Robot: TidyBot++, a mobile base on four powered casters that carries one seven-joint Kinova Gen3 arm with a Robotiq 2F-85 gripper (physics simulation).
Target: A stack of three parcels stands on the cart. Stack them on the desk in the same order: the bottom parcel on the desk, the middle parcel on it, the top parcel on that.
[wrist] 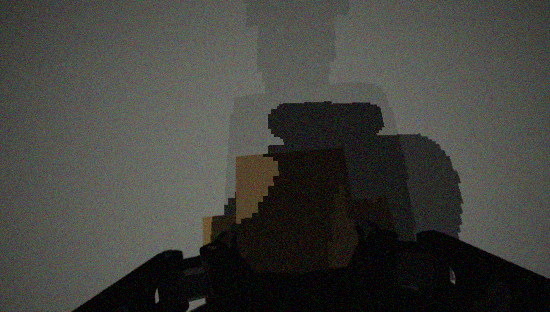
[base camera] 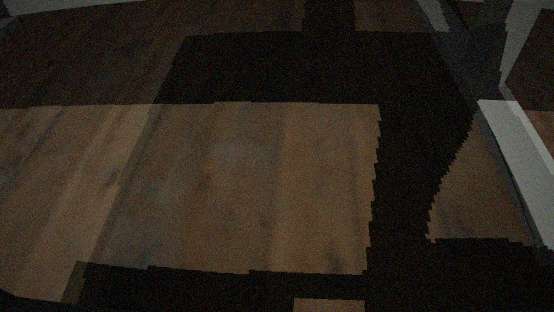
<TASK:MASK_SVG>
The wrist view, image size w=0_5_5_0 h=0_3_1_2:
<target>my gripper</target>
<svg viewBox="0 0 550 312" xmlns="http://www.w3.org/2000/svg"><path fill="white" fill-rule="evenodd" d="M550 279L438 231L428 230L417 233L417 242L399 241L396 232L380 229L374 222L364 220L358 213L355 213L359 243L347 267L321 269L306 273L273 272L256 274L237 250L236 222L234 222L229 230L220 233L214 242L202 246L199 249L199 256L183 259L183 252L180 250L163 251L72 312L186 312L190 301L205 298L206 304L190 312L550 312ZM158 289L159 301L156 303L155 293ZM401 285L419 286L419 291L401 287ZM450 268L453 270L455 275L455 284L450 281Z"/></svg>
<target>parcel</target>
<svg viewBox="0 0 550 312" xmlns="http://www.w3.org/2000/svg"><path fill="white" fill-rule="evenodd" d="M236 214L203 217L203 246L214 242L220 233L228 231L232 223L236 222ZM353 200L355 213L358 213L364 220L374 222L380 229L396 232L386 196Z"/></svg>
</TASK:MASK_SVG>
